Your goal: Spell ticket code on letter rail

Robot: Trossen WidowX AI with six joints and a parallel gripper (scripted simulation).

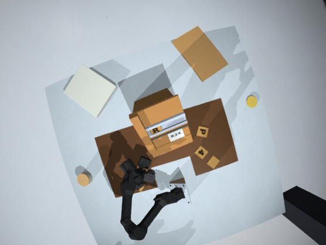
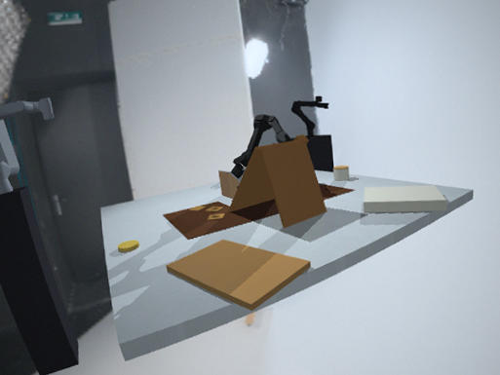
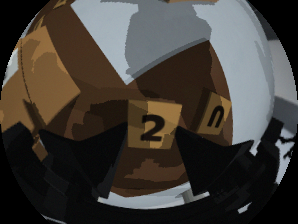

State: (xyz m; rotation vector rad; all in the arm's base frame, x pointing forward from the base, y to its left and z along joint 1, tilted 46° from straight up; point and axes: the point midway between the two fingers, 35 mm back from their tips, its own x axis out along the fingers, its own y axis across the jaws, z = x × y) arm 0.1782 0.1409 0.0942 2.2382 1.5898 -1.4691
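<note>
Right now the white ticket is 140 mm ahead of my gripper tip, 250 mm to the right of it and 80 mm above it. Also, from my gripper tip: brown mat (30 mm ahead, 170 mm to the right, 10 mm below); then orange slab (540 mm ahead, 540 mm to the right); then cream slab (540 mm ahead, 150 mm to the left, 10 mm above).
</note>
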